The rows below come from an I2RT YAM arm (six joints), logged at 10 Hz.
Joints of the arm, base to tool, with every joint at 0 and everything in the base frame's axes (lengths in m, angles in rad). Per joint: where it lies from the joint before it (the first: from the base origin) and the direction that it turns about. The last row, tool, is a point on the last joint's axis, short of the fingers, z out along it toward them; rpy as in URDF.
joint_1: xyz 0 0 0.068 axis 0 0 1
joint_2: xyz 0.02 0.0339 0.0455 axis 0 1 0
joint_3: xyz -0.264 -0.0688 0 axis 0 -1 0
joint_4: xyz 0.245 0.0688 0.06 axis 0 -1 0
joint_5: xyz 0.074 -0.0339 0.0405 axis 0 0 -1
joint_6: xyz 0.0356 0 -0.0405 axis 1 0 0
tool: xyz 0 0 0 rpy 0 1.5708 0
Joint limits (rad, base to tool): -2.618..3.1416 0..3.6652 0..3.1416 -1.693..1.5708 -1.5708..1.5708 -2.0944..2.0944
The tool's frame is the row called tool.
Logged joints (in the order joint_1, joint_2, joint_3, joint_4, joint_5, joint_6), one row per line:
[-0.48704 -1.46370 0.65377 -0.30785 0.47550 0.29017]
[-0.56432 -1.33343 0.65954 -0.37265 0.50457 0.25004]
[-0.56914 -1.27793 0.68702 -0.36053 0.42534 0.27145]
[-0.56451 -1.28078 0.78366 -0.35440 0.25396 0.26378]
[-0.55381 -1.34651 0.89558 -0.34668 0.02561 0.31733]
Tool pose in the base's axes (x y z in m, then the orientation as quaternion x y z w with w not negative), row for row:
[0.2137 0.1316 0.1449 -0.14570 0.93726 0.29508 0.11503]
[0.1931 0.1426 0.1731 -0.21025 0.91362 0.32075 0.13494]
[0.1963 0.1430 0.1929 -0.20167 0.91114 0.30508 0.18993]
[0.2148 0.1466 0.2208 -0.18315 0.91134 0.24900 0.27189]
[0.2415 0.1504 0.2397 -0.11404 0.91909 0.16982 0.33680]
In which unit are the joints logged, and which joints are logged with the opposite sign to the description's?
The joints are logged in radians. Opposite sign: joint_1, joint_2, joint_5.
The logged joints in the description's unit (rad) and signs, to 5 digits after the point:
[0.48704 1.46370 0.65377 -0.30785 -0.47550 0.29017]
[0.56432 1.33343 0.65954 -0.37265 -0.50457 0.25004]
[0.56914 1.27793 0.68702 -0.36053 -0.42534 0.27145]
[0.56451 1.28078 0.78366 -0.35440 -0.25396 0.26378]
[0.55381 1.34651 0.89558 -0.34668 -0.02561 0.31733]

